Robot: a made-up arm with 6 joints. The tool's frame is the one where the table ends. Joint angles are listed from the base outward.
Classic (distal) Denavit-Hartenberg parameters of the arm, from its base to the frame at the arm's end. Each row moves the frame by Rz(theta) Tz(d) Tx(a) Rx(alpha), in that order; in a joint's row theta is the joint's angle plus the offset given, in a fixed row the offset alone. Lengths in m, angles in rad.
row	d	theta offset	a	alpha
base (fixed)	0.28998	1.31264	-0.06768	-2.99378
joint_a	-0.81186	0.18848	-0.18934	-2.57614
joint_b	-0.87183	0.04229	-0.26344	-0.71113
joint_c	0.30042	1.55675	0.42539	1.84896
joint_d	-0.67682	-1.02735	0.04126	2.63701
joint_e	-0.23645	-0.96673	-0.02	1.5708
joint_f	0	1.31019	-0.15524	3.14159
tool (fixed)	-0.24	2.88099	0	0
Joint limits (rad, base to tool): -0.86..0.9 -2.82..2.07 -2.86..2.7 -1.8..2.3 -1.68..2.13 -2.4..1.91
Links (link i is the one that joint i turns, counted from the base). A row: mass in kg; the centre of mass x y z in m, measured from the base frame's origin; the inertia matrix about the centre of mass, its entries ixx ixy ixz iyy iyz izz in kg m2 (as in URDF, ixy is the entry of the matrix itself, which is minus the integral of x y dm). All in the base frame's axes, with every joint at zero. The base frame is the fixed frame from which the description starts. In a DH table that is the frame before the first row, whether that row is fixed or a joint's. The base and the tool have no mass.
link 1: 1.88; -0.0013 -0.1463 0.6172; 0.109 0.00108 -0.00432 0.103 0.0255 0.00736
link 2: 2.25; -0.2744 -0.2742 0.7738; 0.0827 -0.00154 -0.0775 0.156 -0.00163 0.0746
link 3: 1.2; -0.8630 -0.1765 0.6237; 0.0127 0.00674 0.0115 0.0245 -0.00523 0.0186
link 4: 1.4; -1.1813 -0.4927 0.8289; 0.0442 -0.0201 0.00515 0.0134 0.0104 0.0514
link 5: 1.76; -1.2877 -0.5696 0.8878; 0.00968 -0.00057 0 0.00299 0 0.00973
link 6: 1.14; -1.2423 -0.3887 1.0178; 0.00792 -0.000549 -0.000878 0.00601 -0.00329 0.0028
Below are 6 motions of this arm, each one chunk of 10 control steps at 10 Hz.
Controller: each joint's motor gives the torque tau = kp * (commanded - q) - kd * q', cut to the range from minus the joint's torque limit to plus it. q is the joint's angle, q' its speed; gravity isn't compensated. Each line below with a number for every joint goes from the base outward.
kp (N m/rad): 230 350 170 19 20 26
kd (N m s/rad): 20 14 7.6 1.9 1.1 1.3
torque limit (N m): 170 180 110 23 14 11
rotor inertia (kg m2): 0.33 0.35 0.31 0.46 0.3 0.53
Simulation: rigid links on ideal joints. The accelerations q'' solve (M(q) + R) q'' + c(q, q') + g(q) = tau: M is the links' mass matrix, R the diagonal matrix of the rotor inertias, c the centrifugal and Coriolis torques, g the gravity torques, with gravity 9.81 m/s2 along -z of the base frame. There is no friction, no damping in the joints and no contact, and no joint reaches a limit. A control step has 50 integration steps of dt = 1/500 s. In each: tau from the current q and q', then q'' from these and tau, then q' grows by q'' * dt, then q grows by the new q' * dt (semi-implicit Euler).
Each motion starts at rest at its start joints. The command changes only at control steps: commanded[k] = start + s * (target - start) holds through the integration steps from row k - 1 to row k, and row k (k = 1, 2, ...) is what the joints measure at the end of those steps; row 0 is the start. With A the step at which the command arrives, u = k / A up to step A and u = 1 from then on. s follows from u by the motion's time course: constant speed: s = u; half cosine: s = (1 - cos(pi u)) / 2; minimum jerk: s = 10 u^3 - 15 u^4 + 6 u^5; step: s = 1 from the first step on.
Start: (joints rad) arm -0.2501 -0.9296 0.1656 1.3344 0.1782 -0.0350
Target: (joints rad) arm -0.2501 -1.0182 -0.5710 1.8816 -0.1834 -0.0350
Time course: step
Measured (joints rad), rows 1 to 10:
1: -0.3753 -0.8942 -0.2907 1.4407 0.1023 -0.0283
2: -0.4721 -0.9678 -0.7056 1.6598 -0.1289 -0.0395
3: -0.3806 -1.0753 -0.7605 1.9033 -0.3818 -0.0691
4: -0.2123 -1.1061 -0.7161 2.0700 -0.5148 -0.1000
5: -0.1021 -1.1185 -0.7016 2.1200 -0.4910 -0.1177
6: -0.0755 -1.1286 -0.7337 2.0705 -0.3686 -0.1158
7: -0.0995 -1.1274 -0.7579 1.9677 -0.2384 -0.0966
8: -0.1402 -1.1082 -0.7385 1.8593 -0.1644 -0.0686
9: -0.1841 -1.0761 -0.6879 1.7819 -0.1603 -0.0429
10: -0.2314 -1.0435 -0.6399 1.7558 -0.2017 -0.0286

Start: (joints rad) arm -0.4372 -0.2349 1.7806 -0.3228 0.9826 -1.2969
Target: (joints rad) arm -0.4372 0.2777 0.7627 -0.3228 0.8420 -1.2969
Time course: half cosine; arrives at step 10
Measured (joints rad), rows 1 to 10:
1: -0.4272 -0.1810 1.7579 -0.3337 0.9794 -1.2967
2: -0.4417 -0.1140 1.6994 -0.3794 0.9822 -1.2963
3: -0.4736 -0.0464 1.6001 -0.4419 0.9913 -1.2971
4: -0.5020 0.0378 1.4561 -0.4965 0.9993 -1.2995
5: -0.5217 0.1305 1.2810 -0.5325 1.0020 -1.3016
6: -0.5293 0.2184 1.1029 -0.5489 0.9982 -1.3012
7: -0.5228 0.2914 0.9497 -0.5500 0.9872 -1.2975
8: -0.5060 0.3428 0.8342 -0.5418 0.9688 -1.2919
9: -0.4854 0.3697 0.7584 -0.5292 0.9457 -1.2866
10: -0.4648 0.3715 0.7262 -0.5157 0.9246 -1.2831

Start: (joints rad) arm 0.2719 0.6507 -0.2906 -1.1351 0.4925 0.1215
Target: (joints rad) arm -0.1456 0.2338 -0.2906 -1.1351 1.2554 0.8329
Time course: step
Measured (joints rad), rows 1 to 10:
1: 0.0862 0.3548 -0.2790 -1.1947 0.7437 0.2466
2: -0.0865 0.1501 -0.3138 -1.1999 1.1872 0.5597
3: -0.0949 0.2553 -0.3368 -1.1658 1.5261 0.9162
4: -0.1159 0.3178 -0.2860 -1.1609 1.6411 1.1641
5: -0.1760 0.3223 -0.2330 -1.1859 1.5392 1.2236
6: -0.2343 0.3341 -0.2058 -1.2214 1.3354 1.1127
7: -0.2713 0.3525 -0.1879 -1.2537 1.1694 0.9158
8: -0.2898 0.3599 -0.1784 -1.2764 1.1214 0.7353
9: -0.2913 0.3553 -0.1824 -1.2864 1.1832 0.6438
10: -0.2758 0.3450 -0.1982 -1.2840 1.2895 0.6600

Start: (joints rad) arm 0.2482 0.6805 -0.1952 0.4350 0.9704 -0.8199
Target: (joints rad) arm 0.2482 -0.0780 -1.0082 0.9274 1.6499 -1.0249
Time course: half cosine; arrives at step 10
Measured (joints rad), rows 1 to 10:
1: 0.2579 0.7126 -0.2017 0.4207 0.9768 -0.8212
2: 0.2432 0.7208 -0.2095 0.3782 1.0020 -0.8299
3: 0.1817 0.6597 -0.2441 0.3353 1.0612 -0.8523
4: 0.1050 0.5567 -0.3199 0.3325 1.1612 -0.8900
5: 0.0489 0.4390 -0.4267 0.3895 1.2905 -0.9389
6: 0.0290 0.3121 -0.5530 0.4975 1.4267 -0.9910
7: 0.0510 0.1792 -0.6909 0.6307 1.5488 -1.0364
8: 0.1192 0.0527 -0.8309 0.7550 1.6454 -1.0666
9: 0.2256 -0.0565 -0.9609 0.8350 1.7155 -1.0774
10: 0.3486 -0.1365 -1.0708 0.8467 1.7624 -1.0690

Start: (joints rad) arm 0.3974 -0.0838 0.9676 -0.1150 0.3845 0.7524
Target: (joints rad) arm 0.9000 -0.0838 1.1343 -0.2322 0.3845 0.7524
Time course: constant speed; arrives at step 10
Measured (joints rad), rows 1 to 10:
1: 0.4303 -0.0318 0.9704 -0.1272 0.3848 0.7522
2: 0.4660 0.0206 0.9849 -0.1885 0.3966 0.7552
3: 0.4895 0.0281 1.0242 -0.2876 0.4223 0.7636
4: 0.5178 0.0222 1.0663 -0.3815 0.4485 0.7746
5: 0.5584 0.0242 1.0911 -0.4437 0.4637 0.7840
6: 0.6084 0.0276 1.1002 -0.4719 0.4669 0.7893
7: 0.6657 0.0233 1.1045 -0.4732 0.4618 0.7893
8: 0.7303 0.0125 1.1087 -0.4562 0.4517 0.7842
9: 0.8001 0.0006 1.1123 -0.4303 0.4393 0.7757
10: 0.8718 -0.0096 1.1153 -0.4058 0.4275 0.7663

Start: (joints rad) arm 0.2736 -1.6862 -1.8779 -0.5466 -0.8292 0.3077
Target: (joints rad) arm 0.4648 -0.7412 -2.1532 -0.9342 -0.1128 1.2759
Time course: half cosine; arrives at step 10
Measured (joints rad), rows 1 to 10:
1: 0.2791 -1.7019 -1.8555 -0.5567 -0.8207 0.3154
2: 0.3015 -1.6495 -1.8613 -0.5940 -0.7827 0.3510
3: 0.3240 -1.5275 -1.8999 -0.6486 -0.7061 0.4319
4: 0.3448 -1.3866 -1.9391 -0.7101 -0.5946 0.5646
5: 0.3703 -1.2382 -1.9773 -0.7781 -0.4567 0.7430
6: 0.3992 -1.0899 -2.0180 -0.8515 -0.3077 0.9461
7: 0.4259 -0.9573 -2.0573 -0.9255 -0.1686 1.1432
8: 0.4468 -0.8539 -2.0897 -0.9930 -0.0598 1.3025
9: 0.4602 -0.7885 -2.1103 -1.0459 0.0053 1.4006
10: 0.4654 -0.7677 -2.1160 -1.0772 0.0226 1.4273

